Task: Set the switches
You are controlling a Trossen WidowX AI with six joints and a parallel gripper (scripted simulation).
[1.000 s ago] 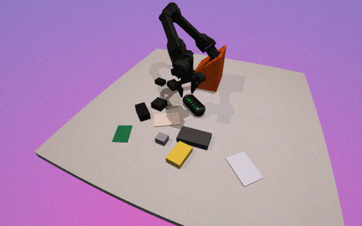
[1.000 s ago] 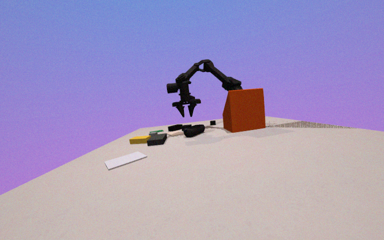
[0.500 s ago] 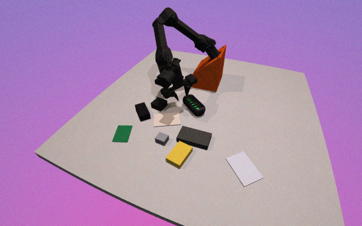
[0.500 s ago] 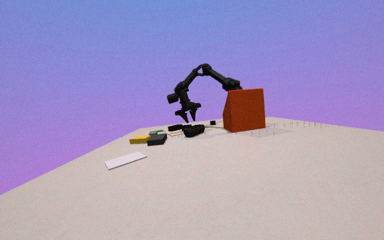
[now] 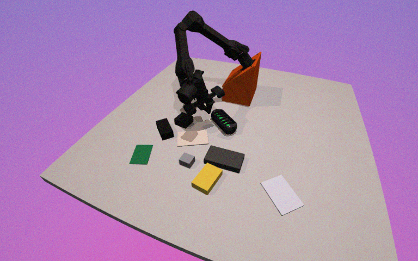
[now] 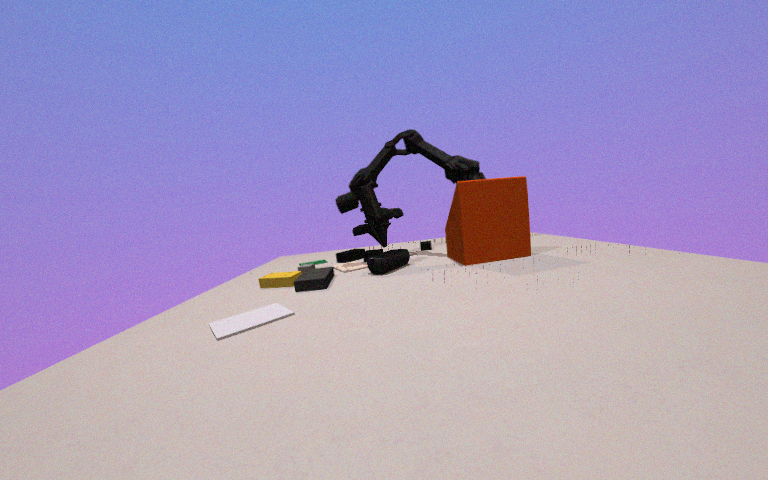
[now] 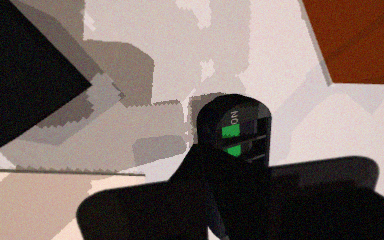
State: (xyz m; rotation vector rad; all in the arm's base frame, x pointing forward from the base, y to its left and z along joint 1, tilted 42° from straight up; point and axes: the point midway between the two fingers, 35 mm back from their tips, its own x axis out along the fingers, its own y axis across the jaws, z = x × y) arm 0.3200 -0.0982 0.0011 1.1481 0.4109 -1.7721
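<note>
The beige card lies 130 mm ahead of my gripper tip, 10 mm to the right of it and 60 mm below it. The rest, counted from my gripper tip: grey cube: 260 mm ahead, 50 mm to the left, 40 mm below; yellow block: 290 mm ahead, 160 mm to the left, 40 mm below; dark grey box: 180 mm ahead, 170 mm to the left, 40 mm below.
</note>
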